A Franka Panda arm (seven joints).
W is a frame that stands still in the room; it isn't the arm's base.
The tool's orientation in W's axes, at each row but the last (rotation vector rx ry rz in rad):
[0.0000 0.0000 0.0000]
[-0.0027 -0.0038 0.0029]
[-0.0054 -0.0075 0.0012]
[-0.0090 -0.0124 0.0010]
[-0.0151 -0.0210 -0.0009]
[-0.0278 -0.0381 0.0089]
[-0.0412 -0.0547 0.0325]
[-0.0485 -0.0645 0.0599]
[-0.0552 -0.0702 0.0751]
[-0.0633 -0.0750 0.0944]
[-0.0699 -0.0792 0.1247]
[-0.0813 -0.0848 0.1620]
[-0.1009 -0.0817 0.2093]
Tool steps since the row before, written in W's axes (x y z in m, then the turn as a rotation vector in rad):
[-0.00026 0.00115 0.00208 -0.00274 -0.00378 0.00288]
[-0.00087 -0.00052 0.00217 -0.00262 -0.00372 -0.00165]
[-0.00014 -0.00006 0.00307 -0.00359 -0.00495 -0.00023]
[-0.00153 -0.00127 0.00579 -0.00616 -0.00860 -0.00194]
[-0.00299 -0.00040 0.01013 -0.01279 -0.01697 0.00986]
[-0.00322 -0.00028 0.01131 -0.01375 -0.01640 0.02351]
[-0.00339 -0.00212 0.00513 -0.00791 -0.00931 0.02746]
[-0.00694 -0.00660 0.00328 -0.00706 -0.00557 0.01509]
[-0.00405 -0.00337 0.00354 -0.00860 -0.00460 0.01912]
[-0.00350 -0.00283 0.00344 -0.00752 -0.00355 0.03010]
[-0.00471 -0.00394 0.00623 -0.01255 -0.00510 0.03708]
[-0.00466 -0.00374 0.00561 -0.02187 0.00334 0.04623]
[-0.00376 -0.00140 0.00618 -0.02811 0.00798 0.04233]
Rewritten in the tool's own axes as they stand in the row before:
[-0.00026 0.00115 0.00208 -0.00274 -0.00378 0.00288]
[-0.00086 -0.00052 0.00217 -0.00264 -0.00371 -0.00165]
[-0.00012 -0.00008 0.00307 -0.00360 -0.00494 -0.00023]
[-0.00146 -0.00132 0.00580 -0.00619 -0.00858 -0.00194]
[-0.00278 -0.00056 0.01018 -0.01257 -0.01713 0.00987]
[-0.00279 -0.00057 0.01141 -0.01300 -0.01694 0.02356]
[-0.00318 -0.00223 0.00522 -0.00672 -0.01020 0.02746]
[-0.00711 -0.00634 0.00342 -0.00642 -0.00590 0.01525]
[-0.00405 -0.00326 0.00364 -0.00761 -0.00506 0.01942]
[-0.00350 -0.00272 0.00353 -0.00565 -0.00484 0.03033]
[-0.00469 -0.00379 0.00633 -0.01030 -0.00629 0.03759]
[-0.00476 -0.00344 0.00572 -0.01737 0.00268 0.04814]
[-0.00353 -0.00127 0.00634 -0.02274 0.00889 0.04527]

